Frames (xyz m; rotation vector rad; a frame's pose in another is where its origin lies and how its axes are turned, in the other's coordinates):
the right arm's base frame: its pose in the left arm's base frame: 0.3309 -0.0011 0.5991 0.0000 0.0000 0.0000
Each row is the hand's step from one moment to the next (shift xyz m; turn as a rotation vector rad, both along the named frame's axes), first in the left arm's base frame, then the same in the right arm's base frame.
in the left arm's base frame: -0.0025 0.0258 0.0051 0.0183 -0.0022 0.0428
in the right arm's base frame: -0.0025 0.0258 0.0051 0.0183 -0.0022 0.0428
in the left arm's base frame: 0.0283 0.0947 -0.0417 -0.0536 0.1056 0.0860
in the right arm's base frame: 0.0283 0.0947 -0.0417 -0.0536 0.1056 0.0860
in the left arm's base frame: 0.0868 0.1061 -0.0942 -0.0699 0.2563 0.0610
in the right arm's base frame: 0.0868 0.1061 -0.0942 -0.0699 0.2563 0.0610
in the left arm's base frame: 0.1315 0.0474 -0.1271 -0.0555 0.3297 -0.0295
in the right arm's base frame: 0.1315 0.0474 -0.1271 -0.0555 0.3297 -0.0295
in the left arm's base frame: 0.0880 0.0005 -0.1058 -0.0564 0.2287 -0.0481
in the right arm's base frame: 0.0880 0.0005 -0.1058 -0.0564 0.2287 -0.0481
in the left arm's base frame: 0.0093 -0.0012 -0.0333 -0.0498 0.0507 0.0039
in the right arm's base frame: 0.0093 -0.0012 -0.0333 -0.0498 0.0507 0.0039
